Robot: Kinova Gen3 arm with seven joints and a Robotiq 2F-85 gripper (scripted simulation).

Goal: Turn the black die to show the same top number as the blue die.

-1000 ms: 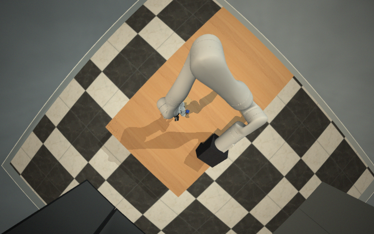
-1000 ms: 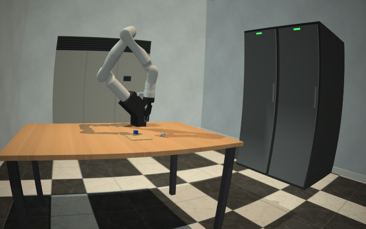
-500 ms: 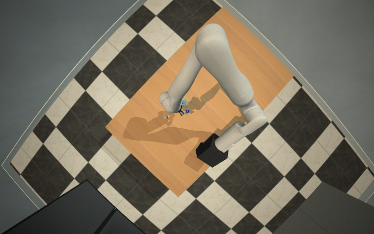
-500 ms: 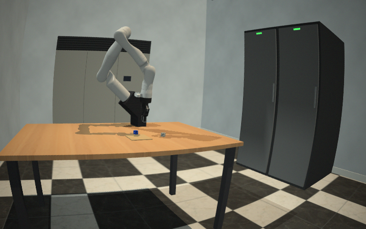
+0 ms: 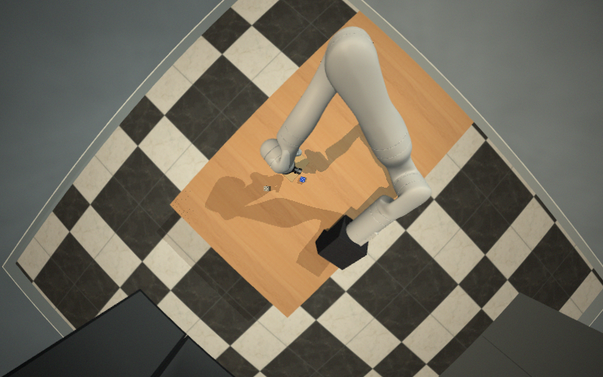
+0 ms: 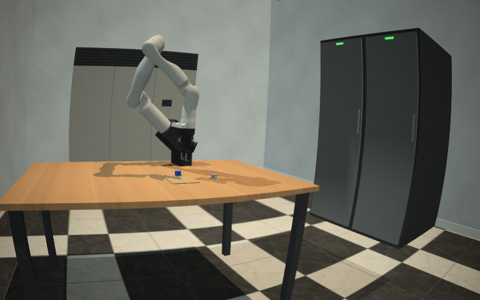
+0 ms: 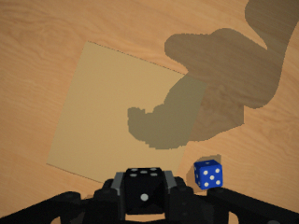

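My gripper is now 110 mm above the tan mat, 30 mm to the left of it and 30 mm short of it. The rest, counted from my hand: blue die 100 mm below, 80 mm behind, 10 mm to the right; white die 150 mm to the left, 100 mm below, 10 mm ahead; black die 10 mm below.
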